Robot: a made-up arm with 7 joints. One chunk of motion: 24 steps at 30 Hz.
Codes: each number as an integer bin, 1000 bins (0 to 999) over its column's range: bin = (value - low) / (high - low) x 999, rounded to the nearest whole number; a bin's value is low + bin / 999 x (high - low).
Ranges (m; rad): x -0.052..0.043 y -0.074..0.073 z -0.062..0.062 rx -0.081..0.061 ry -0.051..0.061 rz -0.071..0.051
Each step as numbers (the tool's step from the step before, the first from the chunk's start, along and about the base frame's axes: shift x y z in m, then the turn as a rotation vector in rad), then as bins.
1 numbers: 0.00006 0.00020 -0.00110 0.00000 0.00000 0.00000
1 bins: 547 504 491 570 455 581
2 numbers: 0.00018 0.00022 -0.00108 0.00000 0.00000 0.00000
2 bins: 549 504 491 570 455 581
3 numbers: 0.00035 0.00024 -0.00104 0.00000 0.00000 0.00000
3 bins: 551 505 491 570 455 581
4 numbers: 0.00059 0.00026 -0.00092 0.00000 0.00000 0.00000
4 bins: 553 505 492 570 455 581
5 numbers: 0.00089 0.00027 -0.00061 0.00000 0.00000 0.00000
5 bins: 556 505 495 570 455 581
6 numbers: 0.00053 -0.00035 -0.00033 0.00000 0.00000 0.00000
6 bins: 552 501 497 570 455 581
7 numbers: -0.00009 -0.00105 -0.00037 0.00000 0.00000 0.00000
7 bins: 546 496 497 570 455 581
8 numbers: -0.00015 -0.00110 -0.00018 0.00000 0.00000 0.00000
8 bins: 545 495 498 570 455 581
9 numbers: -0.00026 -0.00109 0.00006 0.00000 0.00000 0.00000
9 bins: 544 495 500 570 455 581
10 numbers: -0.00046 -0.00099 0.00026 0.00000 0.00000 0.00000
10 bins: 542 496 502 570 455 581
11 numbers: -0.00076 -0.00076 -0.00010 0.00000 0.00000 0.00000
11 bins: 539 498 499 570 455 581
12 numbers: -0.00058 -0.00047 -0.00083 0.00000 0.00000 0.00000
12 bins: 541 500 493 570 455 581
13 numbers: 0.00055 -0.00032 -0.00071 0.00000 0.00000 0.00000
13 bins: 553 501 494 570 455 581
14 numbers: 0.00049 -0.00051 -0.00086 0.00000 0.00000 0.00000
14 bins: 552 499 493 570 455 581
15 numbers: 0.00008 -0.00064 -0.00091 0.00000 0.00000 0.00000
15 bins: 548 499 492 570 455 581
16 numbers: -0.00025 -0.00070 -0.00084 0.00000 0.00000 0.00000
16 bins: 544 498 493 570 455 581
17 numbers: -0.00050 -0.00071 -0.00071 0.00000 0.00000 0.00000
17 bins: 542 498 494 570 455 581
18 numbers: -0.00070 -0.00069 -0.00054 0.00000 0.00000 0.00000
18 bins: 539 498 495 570 455 581
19 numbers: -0.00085 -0.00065 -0.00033 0.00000 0.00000 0.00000
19 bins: 538 498 497 570 455 581
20 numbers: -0.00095 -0.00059 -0.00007 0.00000 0.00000 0.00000
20 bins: 537 499 499 570 455 581
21 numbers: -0.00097 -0.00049 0.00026 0.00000 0.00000 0.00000
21 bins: 537 500 502 570 455 581
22 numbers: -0.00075 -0.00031 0.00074 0.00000 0.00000 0.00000
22 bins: 539 501 505 570 455 581
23 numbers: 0.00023 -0.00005 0.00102 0.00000 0.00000 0.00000
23 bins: 549 503 508 570 455 581
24 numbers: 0.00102 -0.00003 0.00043 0.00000 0.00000 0.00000
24 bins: 558 503 503 570 455 581
